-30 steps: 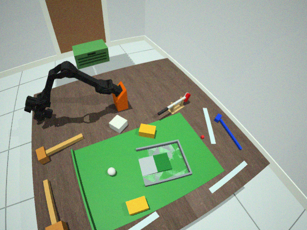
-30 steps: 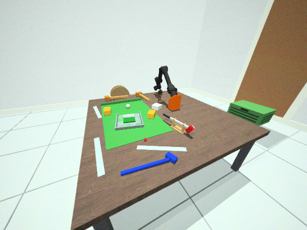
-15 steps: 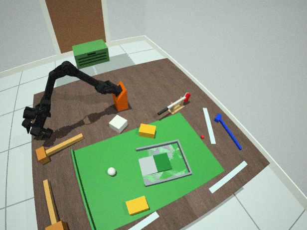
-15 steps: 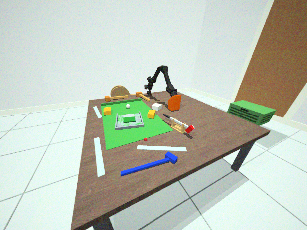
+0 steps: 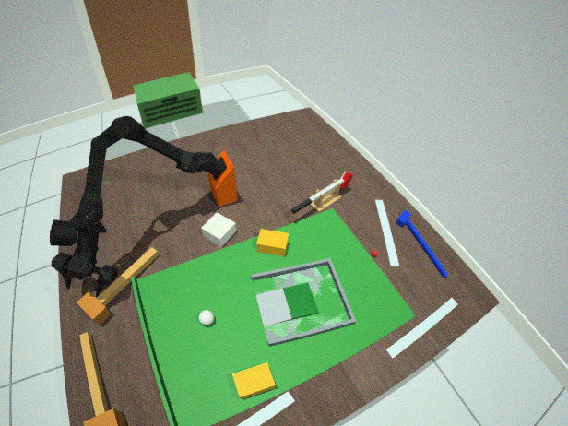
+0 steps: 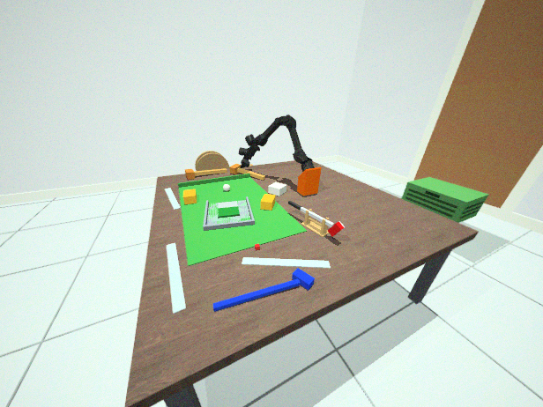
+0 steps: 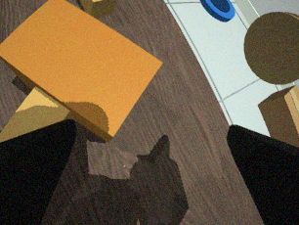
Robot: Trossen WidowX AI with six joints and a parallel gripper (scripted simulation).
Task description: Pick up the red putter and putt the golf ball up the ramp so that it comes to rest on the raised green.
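Now: gripper tip 34 cm to the right of the white golf ball, 19 cm short of it and 3 cm above it. Also, from my gripper tip: white cube: 47 cm to the left, 10 cm behind, 3 cm below; then red putter: 86 cm to the left, 10 cm behind; then wooden rack: 88 cm to the left, 10 cm behind, 2 cm below.
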